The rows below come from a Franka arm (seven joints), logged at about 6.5 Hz.
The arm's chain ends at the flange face. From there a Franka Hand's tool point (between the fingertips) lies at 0.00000 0.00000 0.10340 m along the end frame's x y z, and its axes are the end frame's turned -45 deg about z.
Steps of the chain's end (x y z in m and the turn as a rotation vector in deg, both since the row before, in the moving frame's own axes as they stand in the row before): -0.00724, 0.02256, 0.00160, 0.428, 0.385, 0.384; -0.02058, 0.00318, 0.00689, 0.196, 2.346, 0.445; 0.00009, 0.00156, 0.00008, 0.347, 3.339, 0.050; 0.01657, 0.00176, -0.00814, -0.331, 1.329, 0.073; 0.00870, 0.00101, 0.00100, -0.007, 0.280, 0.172; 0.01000, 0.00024, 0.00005, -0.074, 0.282, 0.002
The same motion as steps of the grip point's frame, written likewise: -0.02003, 0.01078, 0.00159, 0.030, 0.575, 0.384; -0.01357, -0.00955, 0.00680, -1.520, 1.797, 0.445; 0.00366, 0.00498, -0.00010, -2.116, 2.606, 0.050; 0.01174, 0.01508, -0.00817, -1.174, 0.706, 0.073; 0.00579, 0.00723, 0.00100, -0.203, 0.193, 0.172; 0.00717, 0.00770, 0.00005, -0.252, 0.147, 0.002
